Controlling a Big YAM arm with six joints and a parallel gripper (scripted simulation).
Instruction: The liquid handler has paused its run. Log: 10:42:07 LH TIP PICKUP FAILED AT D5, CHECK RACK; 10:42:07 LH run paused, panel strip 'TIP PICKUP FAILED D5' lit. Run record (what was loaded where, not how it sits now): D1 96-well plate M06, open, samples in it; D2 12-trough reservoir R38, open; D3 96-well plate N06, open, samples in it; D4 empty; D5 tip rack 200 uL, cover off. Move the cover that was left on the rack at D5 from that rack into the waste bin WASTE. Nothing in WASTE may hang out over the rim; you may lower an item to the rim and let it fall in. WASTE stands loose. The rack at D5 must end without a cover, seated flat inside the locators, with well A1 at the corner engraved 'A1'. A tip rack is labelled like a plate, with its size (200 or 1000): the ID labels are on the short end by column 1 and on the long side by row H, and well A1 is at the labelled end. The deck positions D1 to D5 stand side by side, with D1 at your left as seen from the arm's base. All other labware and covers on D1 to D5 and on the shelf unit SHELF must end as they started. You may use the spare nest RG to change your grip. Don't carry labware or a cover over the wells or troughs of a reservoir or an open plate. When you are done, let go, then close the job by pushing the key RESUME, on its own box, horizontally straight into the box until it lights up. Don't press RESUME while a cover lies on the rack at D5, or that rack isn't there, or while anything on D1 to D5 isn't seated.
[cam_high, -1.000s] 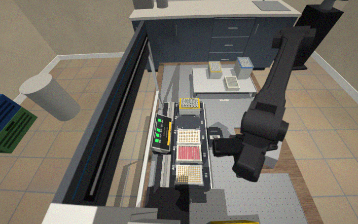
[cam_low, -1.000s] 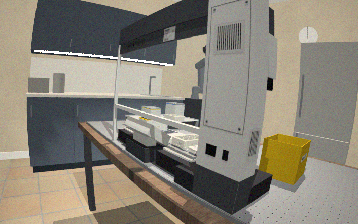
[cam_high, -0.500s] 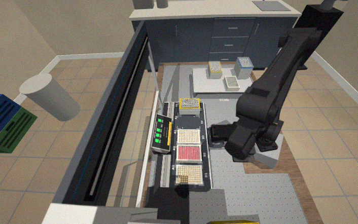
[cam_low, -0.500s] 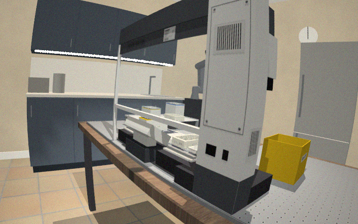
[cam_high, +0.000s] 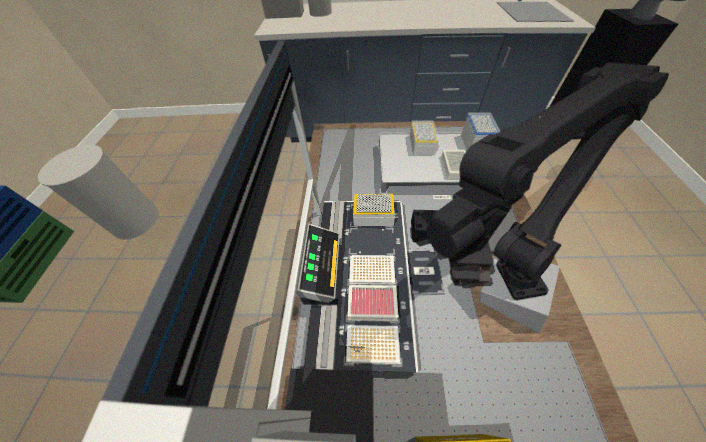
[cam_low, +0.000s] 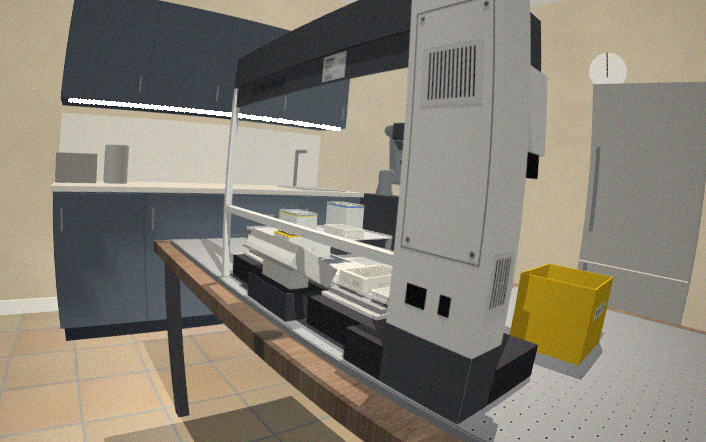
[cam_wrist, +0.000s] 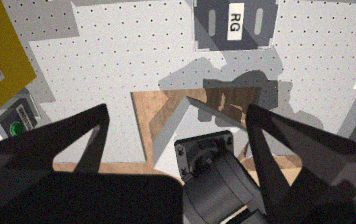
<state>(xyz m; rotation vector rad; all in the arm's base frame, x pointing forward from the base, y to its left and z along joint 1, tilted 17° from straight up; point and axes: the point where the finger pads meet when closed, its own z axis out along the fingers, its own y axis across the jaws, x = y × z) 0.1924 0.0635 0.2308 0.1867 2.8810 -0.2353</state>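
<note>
The tip rack is 140 mm ahead of my hand, 290 mm to the right of it and 160 mm below it. From my hand the other things lie so: yellow waste bin: 30 mm ahead, 370 mm to the left, 210 mm below; then spare nest RG: 100 mm to the right, 250 mm below; then green resume key: 120 mm behind, 340 mm to the left, 180 mm below.
</note>
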